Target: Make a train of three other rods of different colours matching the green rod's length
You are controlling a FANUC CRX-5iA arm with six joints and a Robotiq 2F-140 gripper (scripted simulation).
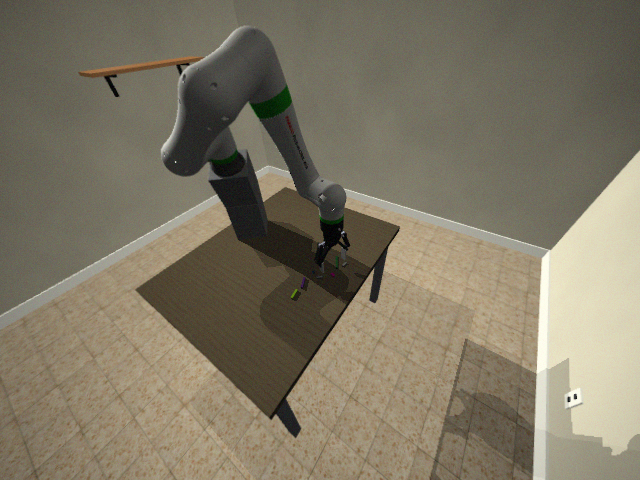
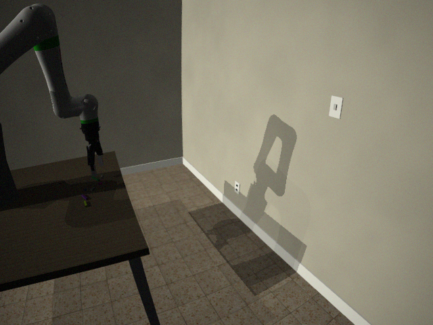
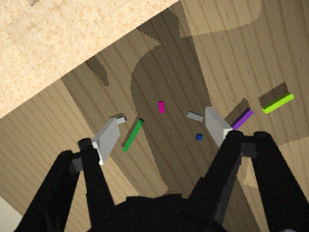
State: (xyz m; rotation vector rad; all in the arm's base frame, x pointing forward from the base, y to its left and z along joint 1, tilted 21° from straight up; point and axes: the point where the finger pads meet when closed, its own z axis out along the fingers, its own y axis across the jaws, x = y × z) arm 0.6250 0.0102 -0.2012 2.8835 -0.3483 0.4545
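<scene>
Right now the magenta rod is 10 cm below my hand. Round my hand: blue rod 9 cm behind, 4 cm to the right, 10 cm below; green rod 4 cm behind, 8 cm to the left, 10 cm below; purple rod 9 cm behind, 12 cm to the right, 10 cm below.
</scene>
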